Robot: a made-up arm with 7 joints.
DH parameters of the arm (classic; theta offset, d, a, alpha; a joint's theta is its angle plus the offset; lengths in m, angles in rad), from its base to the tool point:
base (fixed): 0 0 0 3.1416
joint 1: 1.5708 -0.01 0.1 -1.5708
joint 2: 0 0.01 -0.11 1.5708
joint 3: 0 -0.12 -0.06 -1.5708
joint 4: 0 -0.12 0.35 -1.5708
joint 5: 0 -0.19 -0.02 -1.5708
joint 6: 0 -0.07 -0.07 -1.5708
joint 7: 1.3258 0 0.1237 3.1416
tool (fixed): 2.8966 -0.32 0 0
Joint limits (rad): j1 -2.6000..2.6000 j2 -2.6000..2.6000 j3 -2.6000..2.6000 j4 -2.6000..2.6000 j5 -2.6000..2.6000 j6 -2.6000..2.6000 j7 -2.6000..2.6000
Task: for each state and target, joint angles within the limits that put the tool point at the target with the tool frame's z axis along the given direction. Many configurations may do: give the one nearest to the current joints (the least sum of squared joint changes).
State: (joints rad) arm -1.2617 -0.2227 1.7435 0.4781 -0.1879 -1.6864 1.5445
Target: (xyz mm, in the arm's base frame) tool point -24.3 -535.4 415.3 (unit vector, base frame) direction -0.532 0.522 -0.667
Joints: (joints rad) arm -1.3072 -1.0744 1.8359 0.2305 -0.2714 -2.4467 1.2599
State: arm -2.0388 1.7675 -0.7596 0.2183 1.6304 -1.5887 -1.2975
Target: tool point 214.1 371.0 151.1 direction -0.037 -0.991 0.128
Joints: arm -1.3239 1.6372 -0.0617 -0.1952 1.6674 -1.7720 -1.6145
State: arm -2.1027 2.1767 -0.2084 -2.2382 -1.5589 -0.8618 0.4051
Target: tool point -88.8 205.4 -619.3 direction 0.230 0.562 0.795
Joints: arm -1.8848 1.9112 0.3951 -2.2466 -1.9302 -0.7909 0.3004
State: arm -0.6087 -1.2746 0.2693 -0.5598 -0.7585 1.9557 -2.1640
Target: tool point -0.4 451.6 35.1 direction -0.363 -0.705 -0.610
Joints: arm -1.0140 -0.4357 -0.0862 -1.1379 -0.9514 1.5675 -2.1652
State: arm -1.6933 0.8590 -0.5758 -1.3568 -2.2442 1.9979 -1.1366
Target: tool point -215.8 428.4 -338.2 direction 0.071 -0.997 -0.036
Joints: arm -2.1253 0.7156 0.0676 -1.5710 -1.8674 1.8898 -1.0055
